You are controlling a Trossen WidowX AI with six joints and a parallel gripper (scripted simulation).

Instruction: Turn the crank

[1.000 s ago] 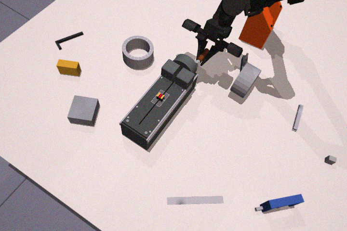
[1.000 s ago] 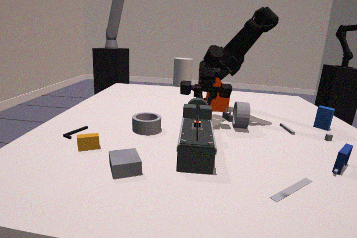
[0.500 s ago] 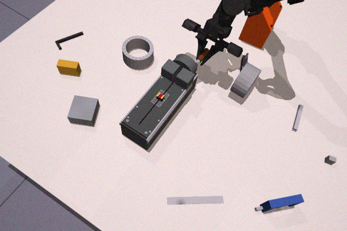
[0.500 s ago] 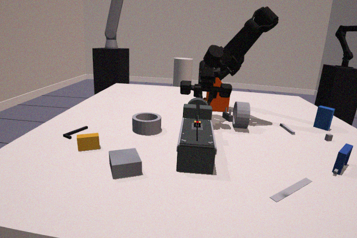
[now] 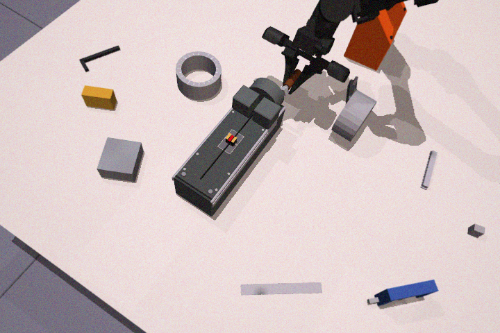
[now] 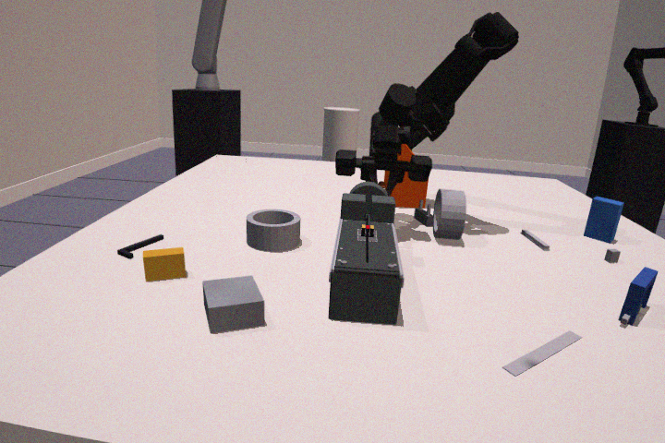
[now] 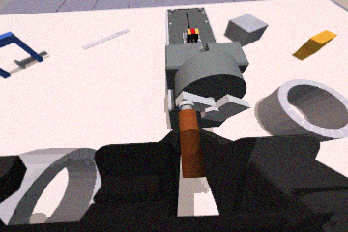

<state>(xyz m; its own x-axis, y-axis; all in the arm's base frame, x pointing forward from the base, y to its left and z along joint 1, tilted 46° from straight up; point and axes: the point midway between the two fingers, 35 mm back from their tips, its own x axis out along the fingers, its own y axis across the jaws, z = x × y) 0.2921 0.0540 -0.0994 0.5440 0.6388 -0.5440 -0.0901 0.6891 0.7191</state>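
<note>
Now: gripper tip 2 cm below the crank handle and 2 cm past it. The rest, counted from my gripper tip: grey strip (31 cm ahead, 23 cm to the left, 8 cm below); then red pointer (17 cm ahead, 1 cm to the right); then grey cube (32 cm ahead, 17 cm to the right, 6 cm below).
</note>
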